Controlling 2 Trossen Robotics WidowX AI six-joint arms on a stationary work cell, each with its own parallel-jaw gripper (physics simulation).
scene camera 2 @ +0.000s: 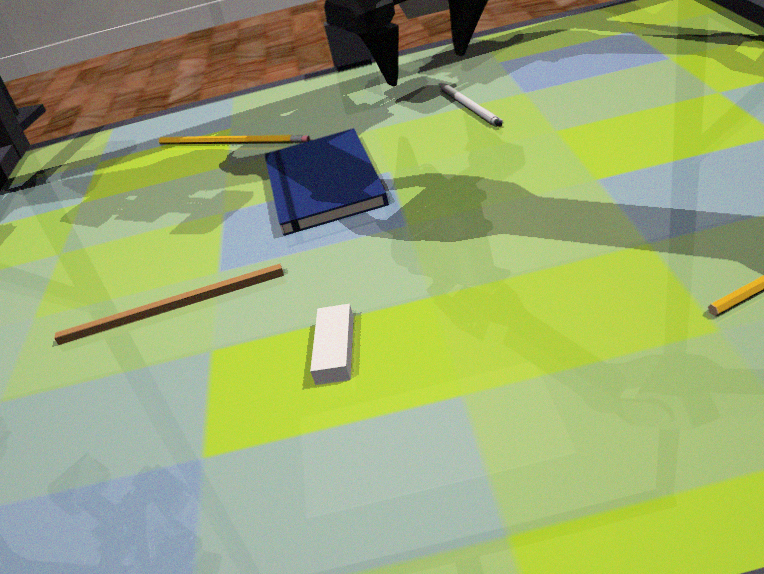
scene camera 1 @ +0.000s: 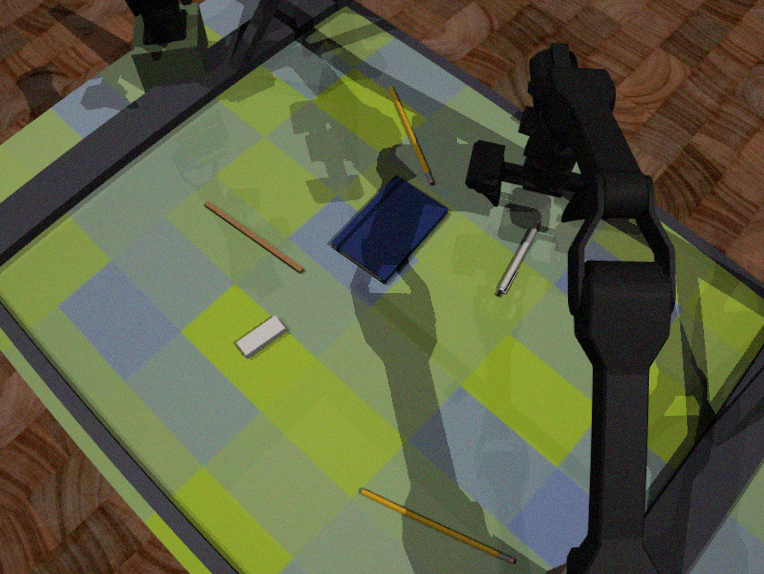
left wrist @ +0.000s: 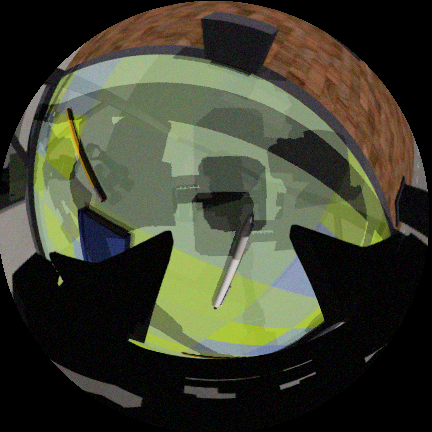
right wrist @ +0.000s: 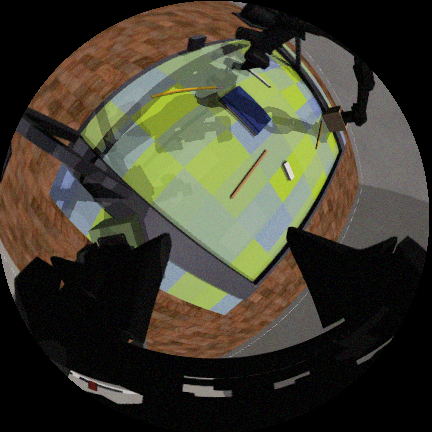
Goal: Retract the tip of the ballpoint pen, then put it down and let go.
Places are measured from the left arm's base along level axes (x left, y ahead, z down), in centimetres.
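Pixels of known places: left gripper, fingertip midpoint: (scene camera 2: pixel 427 69) (scene camera 1: pixel 529 211) (left wrist: pixel 233 233) (right wrist: pixel 243 62); right gripper, fingertip midpoint: (scene camera 1: pixel 182 18) (right wrist: pixel 230 236); left arm's base, link origin: (right wrist: pixel 343 117); right arm's base, link origin: (right wrist: pixel 115 250).
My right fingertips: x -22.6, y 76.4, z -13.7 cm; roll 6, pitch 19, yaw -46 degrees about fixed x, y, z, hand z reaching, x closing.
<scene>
For each thing: its middle in the pictures, then the offset to it from my right fingertips.
- ballpoint pen, body centre: (scene camera 2: pixel 468 102) (left wrist: pixel 230 274) (scene camera 1: pixel 520 257) (right wrist: pixel 255 74) dy -45.1, dx -12.7, dz +23.8 cm
- blue notebook, body centre: (scene camera 2: pixel 321 177) (scene camera 1: pixel 390 227) (left wrist: pixel 102 262) (right wrist: pixel 246 108) dy -29.2, dx -4.8, dz +23.6 cm
- brown stick, body centre: (scene camera 2: pixel 169 303) (scene camera 1: pixel 252 236) (right wrist: pixel 249 171) dy -15.8, dx +8.2, dz +23.8 cm
- white eraser, body centre: (scene camera 2: pixel 333 342) (scene camera 1: pixel 261 337) (right wrist: pixel 287 170) dy -27.3, dx +17.9, dz +23.6 cm
- second yellow pencil, body centre: (scene camera 1: pixel 437 526) dy -58.5, dx +21.7, dz +23.8 cm
The ballpoint pen (scene camera 1: pixel 518 259) (scene camera 2: pixel 472 106) (left wrist: pixel 234 267) (right wrist: pixel 259 77) is light grey and lies flat on the checkered table. Its clip and dark end point away from the left gripper in scene camera 1; its other end lies in shadow near that gripper, and whether the tip is out cannot be made out. My left gripper (scene camera 1: pixel 532 206) (scene camera 2: pixel 426 69) (left wrist: pixel 233 233) is open and empty above the pen's shadowed end, apart from it. In the left wrist view the pen shows between the fingers. My right gripper (right wrist: pixel 230 236) is open and empty, far from the pen.
A blue notebook (scene camera 1: pixel 407 216) (scene camera 2: pixel 339 172) lies beside the pen, with a yellow pencil (scene camera 1: pixel 406 123) (scene camera 2: pixel 222 140) behind it. A brown stick (scene camera 1: pixel 253 237) (scene camera 2: pixel 172 302), a white eraser (scene camera 1: pixel 260 336) (scene camera 2: pixel 333 339) and a second yellow pencil (scene camera 1: pixel 432 524) (scene camera 2: pixel 738 296) lie farther off.
</scene>
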